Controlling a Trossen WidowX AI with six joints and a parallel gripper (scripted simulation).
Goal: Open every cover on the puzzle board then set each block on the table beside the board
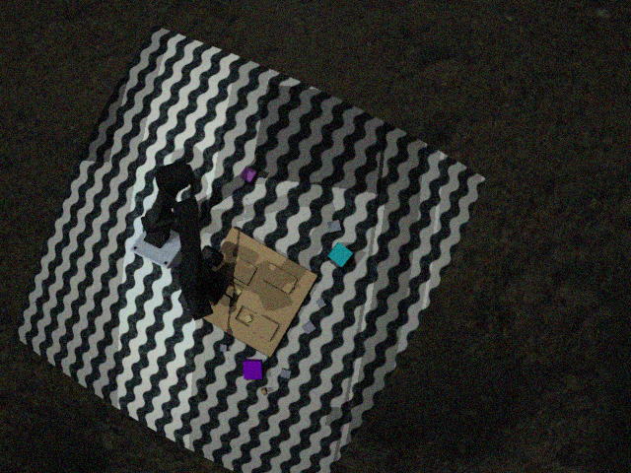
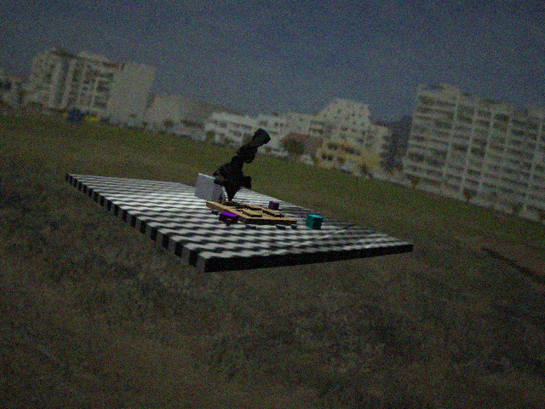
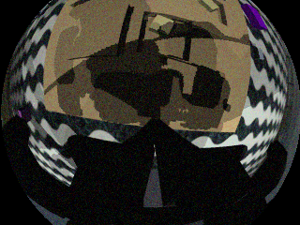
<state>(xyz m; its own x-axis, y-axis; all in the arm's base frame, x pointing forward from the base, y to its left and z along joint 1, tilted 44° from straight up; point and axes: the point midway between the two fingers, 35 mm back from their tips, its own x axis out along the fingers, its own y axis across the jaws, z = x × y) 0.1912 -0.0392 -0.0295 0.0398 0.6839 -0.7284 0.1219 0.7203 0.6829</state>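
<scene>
Now: gripper tip 13 cm short of the tan puzzle board, 1 cm to the right of it and 1 cm above it. Also, from my gripper tip: grey bit (30 cm ahead, 28 cm to the left, 2 cm below); teal block (34 cm ahead, 21 cm to the left, 1 cm below); purple block (23 cm to the right, 23 cm ahead, 2 cm below).
</scene>
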